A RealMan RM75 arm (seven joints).
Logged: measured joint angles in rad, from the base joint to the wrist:
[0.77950, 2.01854, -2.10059, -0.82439, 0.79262, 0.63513, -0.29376]
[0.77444, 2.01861, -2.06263, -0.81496, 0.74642, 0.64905, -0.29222]
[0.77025, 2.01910, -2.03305, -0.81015, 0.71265, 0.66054, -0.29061]
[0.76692, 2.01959, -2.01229, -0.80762, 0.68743, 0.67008, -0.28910]
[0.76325, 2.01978, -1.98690, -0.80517, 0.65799, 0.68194, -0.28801]
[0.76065, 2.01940, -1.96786, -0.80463, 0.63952, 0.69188, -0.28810]
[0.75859, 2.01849, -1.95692, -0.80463, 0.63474, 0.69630, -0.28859]
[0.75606, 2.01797, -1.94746, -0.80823, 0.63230, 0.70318, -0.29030]
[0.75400, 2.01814, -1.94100, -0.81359, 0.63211, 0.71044, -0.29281]
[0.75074, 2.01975, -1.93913, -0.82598, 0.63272, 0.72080, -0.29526]
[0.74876, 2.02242, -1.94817, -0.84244, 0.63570, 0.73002, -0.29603]
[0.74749, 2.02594, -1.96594, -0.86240, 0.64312, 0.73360, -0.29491]
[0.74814, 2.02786, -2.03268, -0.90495, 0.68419, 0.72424, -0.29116]
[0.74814, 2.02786, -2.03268, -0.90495, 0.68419, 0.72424, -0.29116]
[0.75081, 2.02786, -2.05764, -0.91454, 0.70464, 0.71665, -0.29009]
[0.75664, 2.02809, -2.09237, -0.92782, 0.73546, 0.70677, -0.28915]
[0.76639, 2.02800, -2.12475, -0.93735, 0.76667, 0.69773, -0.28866]
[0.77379, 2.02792, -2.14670, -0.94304, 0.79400, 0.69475, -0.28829]
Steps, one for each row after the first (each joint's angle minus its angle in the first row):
[-0.00506, 0.00007, 0.03796, 0.00943, -0.04620, 0.01392, 0.00154]
[-0.00925, 0.00056, 0.06754, 0.01424, -0.07997, 0.02541, 0.00315]
[-0.01258, 0.00105, 0.08830, 0.01677, -0.10519, 0.03495, 0.00466]
[-0.01625, 0.00124, 0.11369, 0.01922, -0.13463, 0.04681, 0.00575]
[-0.01885, 0.00086, 0.13273, 0.01976, -0.15310, 0.05675, 0.00566]
[-0.02091, -0.00005, 0.14367, 0.01976, -0.15788, 0.06117, 0.00517]
[-0.02344, -0.00057, 0.15313, 0.01616, -0.16032, 0.06805, 0.00346]
[-0.02550, -0.00040, 0.15959, 0.01080, -0.16051, 0.07531, 0.00095]
[-0.02876, 0.00121, 0.16146, -0.00159, -0.15990, 0.08567, -0.00150]
[-0.03074, 0.00388, 0.15242, -0.01805, -0.15692, 0.09489, -0.00227]
[-0.03201, 0.00740, 0.13465, -0.03801, -0.14950, 0.09847, -0.00115]
[-0.03136, 0.00932, 0.06791, -0.08056, -0.10843, 0.08911, 0.00260]
[-0.03136, 0.00932, 0.06791, -0.08056, -0.10843, 0.08911, 0.00260]
[-0.02869, 0.00932, 0.04295, -0.09015, -0.08798, 0.08152, 0.00367]
[-0.02286, 0.00955, 0.00822, -0.10343, -0.05716, 0.07164, 0.00461]
[-0.01311, 0.00946, -0.02416, -0.11296, -0.02595, 0.06260, 0.00510]
[-0.00571, 0.00938, -0.04611, -0.11865, 0.00138, 0.05962, 0.00547]

